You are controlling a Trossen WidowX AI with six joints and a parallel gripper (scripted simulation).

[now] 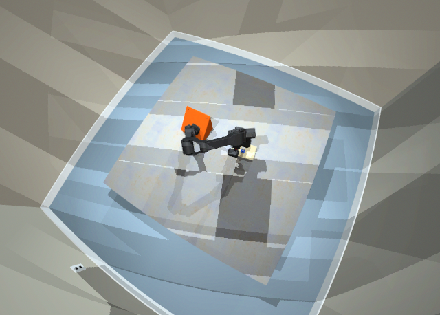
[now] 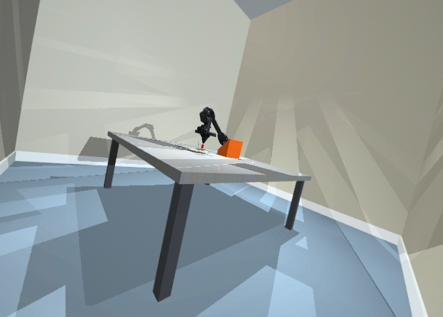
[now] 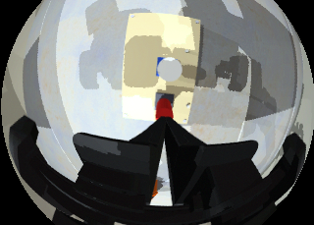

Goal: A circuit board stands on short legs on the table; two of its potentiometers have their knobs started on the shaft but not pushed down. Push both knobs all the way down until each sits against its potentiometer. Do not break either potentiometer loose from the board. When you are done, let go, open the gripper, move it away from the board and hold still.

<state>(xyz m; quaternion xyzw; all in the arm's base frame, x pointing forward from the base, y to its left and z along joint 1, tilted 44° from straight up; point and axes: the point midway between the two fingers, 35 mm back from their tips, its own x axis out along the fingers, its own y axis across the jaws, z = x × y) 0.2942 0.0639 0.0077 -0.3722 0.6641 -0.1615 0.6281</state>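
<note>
Now: gripper tip 3 cm above the red knob.
</note>
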